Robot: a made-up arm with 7 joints. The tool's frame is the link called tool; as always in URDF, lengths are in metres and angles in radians.
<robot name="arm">
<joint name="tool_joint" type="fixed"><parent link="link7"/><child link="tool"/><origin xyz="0.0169 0.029 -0.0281" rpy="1.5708 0 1.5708"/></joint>
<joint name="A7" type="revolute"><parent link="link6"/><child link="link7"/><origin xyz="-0.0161 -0.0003 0.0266" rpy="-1.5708 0 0"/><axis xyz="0 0 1"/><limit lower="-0.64" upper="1.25"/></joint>
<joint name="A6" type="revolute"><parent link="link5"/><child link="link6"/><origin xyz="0.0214 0.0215 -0.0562" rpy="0 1.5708 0"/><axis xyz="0 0 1"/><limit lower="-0.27" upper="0.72"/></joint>
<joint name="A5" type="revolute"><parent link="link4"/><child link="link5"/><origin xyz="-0.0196 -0.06 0.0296" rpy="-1.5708 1.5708 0"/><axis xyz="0 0 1"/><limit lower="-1.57" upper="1.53"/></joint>
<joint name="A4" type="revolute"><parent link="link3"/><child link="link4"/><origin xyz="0.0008 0.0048 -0.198" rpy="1.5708 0 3.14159"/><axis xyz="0 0 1"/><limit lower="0.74" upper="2.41"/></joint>
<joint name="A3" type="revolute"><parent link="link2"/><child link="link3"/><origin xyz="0.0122 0.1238 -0.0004" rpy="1.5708 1.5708 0"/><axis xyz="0 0 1"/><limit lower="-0.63" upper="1.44"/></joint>
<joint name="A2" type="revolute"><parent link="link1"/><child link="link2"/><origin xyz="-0.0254 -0.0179 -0.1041" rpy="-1.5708 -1.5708 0"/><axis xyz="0 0 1"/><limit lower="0.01" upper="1.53"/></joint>
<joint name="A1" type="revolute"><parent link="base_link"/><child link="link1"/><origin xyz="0.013 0.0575 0.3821" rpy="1.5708 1.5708 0"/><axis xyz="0 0 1"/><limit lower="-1.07" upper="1.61"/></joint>
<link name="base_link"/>
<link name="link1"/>
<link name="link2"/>
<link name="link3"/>
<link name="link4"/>
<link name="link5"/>
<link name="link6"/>
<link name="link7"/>
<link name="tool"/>
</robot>
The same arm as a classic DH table. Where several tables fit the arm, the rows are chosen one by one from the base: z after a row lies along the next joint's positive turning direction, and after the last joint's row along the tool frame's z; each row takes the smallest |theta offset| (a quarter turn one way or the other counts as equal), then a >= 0, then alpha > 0; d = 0 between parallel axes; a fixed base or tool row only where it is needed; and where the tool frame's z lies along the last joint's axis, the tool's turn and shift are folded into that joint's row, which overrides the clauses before.
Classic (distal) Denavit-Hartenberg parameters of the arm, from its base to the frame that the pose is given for. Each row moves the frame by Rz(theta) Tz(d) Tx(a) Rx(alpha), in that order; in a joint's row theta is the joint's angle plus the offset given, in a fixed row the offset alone. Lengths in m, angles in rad.
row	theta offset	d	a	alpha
base (fixed)	0.0000	0.3821	0.0130	1.5708
A1	1.5708	-0.1616	0.0254	1.5708
A2	1.5708	-0.0183	0.0122	1.5708
A3	-1.5708	-0.3218	0.0008	-1.5708
A4	0.0000	0.0344	0.0196	1.5708
A5	0.0000	-0.1162	0.0215	1.5708
A6	1.5708	0.0480	0.0161	1.5708
A7	-1.5708	-0.0284	0.0290	1.5708
tool (fixed)	0.0000	0.0169	0.0000	0.0000
Joint limits (rad, base to tool): -1.0700..1.6100 0.0100..1.5300 -0.6300..1.4400 0.7400..2.4100 -1.5700..1.5300 -0.2700..0.7200 -0.6400..1.2500

